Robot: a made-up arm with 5 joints.
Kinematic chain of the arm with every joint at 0, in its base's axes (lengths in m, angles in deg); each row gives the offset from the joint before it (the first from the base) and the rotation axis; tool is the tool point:
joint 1: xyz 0 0 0.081 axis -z
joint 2: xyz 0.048 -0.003 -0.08 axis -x
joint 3: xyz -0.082 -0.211 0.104 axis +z
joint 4: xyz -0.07 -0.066 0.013 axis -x
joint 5: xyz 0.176 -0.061 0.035 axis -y
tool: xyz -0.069 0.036 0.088
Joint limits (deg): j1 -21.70..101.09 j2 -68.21..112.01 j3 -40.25..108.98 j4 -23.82..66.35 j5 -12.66..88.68
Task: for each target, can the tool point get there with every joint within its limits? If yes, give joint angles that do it. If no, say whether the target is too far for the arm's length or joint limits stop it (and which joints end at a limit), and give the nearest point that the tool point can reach.
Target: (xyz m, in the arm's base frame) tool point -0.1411 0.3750 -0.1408
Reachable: no: joint limits stop it (at a limit: joint 1, joint 2, joint 3, joint 5) | nearest point -0.0814 0.2705 0.0258 | short by 0.206 m
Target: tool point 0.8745 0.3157 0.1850
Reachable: no: too far | nearest point 0.3359 0.1213 0.2203 | short by 0.574 m
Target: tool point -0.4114 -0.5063 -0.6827
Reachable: no: too far | nearest point -0.2248 -0.2766 -0.2526 | short by 0.522 m
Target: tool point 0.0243 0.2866 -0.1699
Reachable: no: joint limits stop it (at a limit: joint 2, joint 3, joint 5) | nearest point 0.0225 0.2650 0.0158 | short by 0.187 m
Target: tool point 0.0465 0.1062 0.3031
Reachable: yes | joints -4.95 59.54 66.26 4.83 -1.55
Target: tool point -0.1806 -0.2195 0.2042
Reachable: yes | joints 51.90 -3.84 51.02 -7.59 10.87
